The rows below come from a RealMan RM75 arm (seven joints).
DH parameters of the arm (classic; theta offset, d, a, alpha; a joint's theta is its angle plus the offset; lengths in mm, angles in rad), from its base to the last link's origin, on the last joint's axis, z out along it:
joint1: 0 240.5 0 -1.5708
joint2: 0 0 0 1.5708
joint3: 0 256 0 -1.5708
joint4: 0 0 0 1.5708
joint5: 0 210 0 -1.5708
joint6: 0 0 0 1.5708
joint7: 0 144 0 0
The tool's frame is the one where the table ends.
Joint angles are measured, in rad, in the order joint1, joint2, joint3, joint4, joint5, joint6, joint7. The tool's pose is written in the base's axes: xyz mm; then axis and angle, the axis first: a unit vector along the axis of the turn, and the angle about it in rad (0 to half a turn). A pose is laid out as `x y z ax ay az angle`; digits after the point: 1 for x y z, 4 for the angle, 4 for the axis.
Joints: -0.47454, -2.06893, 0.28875, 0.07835, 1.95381, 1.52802, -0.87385
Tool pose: -286.9 279.5 -51.1 -0.8697 -0.2708 -0.4127 2.6915
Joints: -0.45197, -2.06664, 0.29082, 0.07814, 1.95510, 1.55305, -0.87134
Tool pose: -290.7 271.4 -49.2 -0.8666 -0.2730 -0.4178 2.6946
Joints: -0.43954, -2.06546, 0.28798, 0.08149, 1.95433, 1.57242, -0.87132
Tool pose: -292.5 267.5 -46.7 -0.8639 -0.2728 -0.4234 2.6933
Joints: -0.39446, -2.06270, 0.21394, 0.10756, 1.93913, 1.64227, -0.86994
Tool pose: -301.4 260.4 -27.7 -0.8452 -0.2737 -0.4591 2.6189
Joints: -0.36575, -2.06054, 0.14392, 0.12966, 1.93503, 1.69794, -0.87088
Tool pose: -307.6 255.3 -11.8 -0.8309 -0.2698 -0.4866 2.5579
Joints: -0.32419, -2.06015, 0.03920, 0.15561, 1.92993, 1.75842, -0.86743
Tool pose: -318.6 245.8 8.6 -0.8117 -0.2678 -0.5190 2.4571
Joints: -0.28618, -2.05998, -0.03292, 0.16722, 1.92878, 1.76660, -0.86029
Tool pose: -331.8 236.1 19.5 -0.8016 -0.2806 -0.5280 2.3687
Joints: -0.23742, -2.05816, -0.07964, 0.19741, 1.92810, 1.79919, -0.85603
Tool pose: -345.2 219.4 32.2 -0.7988 -0.2840 -0.5303 2.2978
